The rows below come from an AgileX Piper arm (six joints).
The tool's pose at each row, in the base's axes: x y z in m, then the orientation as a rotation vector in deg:
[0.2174 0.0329 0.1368 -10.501 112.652 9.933]
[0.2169 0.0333 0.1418 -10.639 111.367 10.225]
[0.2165 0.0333 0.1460 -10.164 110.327 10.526]
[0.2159 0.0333 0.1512 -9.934 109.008 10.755]
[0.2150 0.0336 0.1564 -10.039 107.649 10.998]
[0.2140 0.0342 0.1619 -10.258 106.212 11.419]
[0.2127 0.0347 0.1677 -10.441 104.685 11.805]
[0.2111 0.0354 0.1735 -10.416 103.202 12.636]
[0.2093 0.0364 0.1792 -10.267 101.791 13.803]
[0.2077 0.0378 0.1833 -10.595 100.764 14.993]
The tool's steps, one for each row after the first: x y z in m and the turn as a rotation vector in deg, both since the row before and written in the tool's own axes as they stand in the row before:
[-0.0044 0.0007 -0.0023 -0.288 -1.264 -0.104]
[-0.0038 0.0002 -0.0019 -0.001 -1.090 0.355]
[-0.0047 0.0003 -0.0024 -0.075 -1.337 0.122]
[-0.0046 0.0007 -0.0025 -0.254 -1.338 -0.105]
[-0.0049 0.0010 -0.0025 -0.440 -1.403 -0.102]
[-0.0052 0.0010 -0.0027 -0.405 -1.495 -0.105]
[-0.0052 0.0013 -0.0028 -0.605 -1.481 0.277]
[-0.0051 0.0017 -0.0028 -0.772 -1.425 0.555]
[-0.0036 0.0020 -0.0020 -1.037 -0.974 0.304]

